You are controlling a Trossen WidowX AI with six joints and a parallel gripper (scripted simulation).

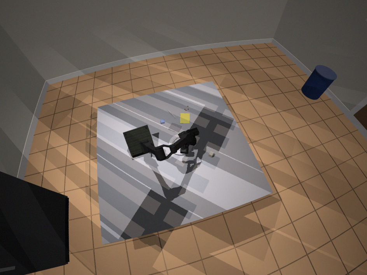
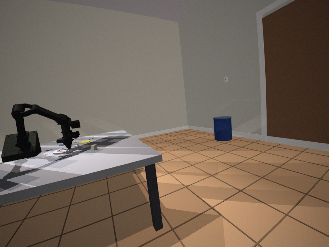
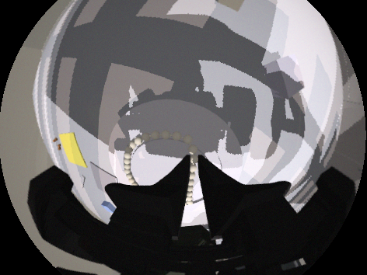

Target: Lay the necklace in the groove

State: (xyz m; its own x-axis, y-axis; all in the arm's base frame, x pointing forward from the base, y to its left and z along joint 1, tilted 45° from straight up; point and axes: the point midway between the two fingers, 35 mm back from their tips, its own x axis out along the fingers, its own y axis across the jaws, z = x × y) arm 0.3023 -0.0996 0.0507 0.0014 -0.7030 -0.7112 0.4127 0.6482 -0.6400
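Right now the round bead board is 2 cm behind my gripper tip, 4 cm to the left of it and 1 cm below it. Also, from my gripper tip: grey card 1 cm behind, 22 cm to the left, 1 cm below; then beige cube 17 cm ahead, 14 cm to the right; then white block 5 cm ahead, 15 cm to the right.
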